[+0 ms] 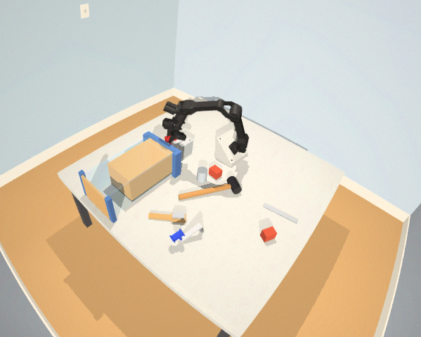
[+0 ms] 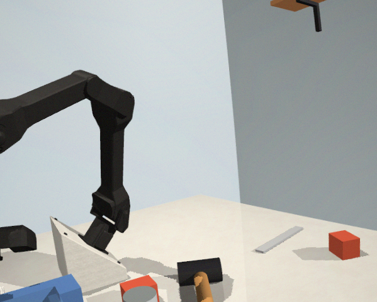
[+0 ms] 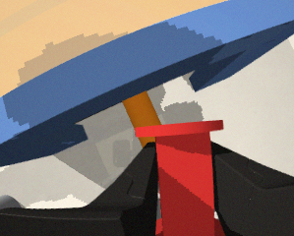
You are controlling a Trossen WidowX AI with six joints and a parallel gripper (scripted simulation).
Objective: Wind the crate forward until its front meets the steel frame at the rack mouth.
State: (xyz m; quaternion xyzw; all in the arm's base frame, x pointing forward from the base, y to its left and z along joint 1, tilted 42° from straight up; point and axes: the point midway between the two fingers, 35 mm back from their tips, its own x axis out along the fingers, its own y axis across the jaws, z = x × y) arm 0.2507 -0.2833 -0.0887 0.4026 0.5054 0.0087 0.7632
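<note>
The blue frame is 5 cm ahead of my gripper tip and 3 cm below it. Round my gripper tip: grey crank bar: 5 cm behind, 1 cm to the left, 3 cm below; grey winch: 13 cm behind, 1 cm to the left, 10 cm below; red knob: 1 cm behind, 1 cm to the left.
</note>
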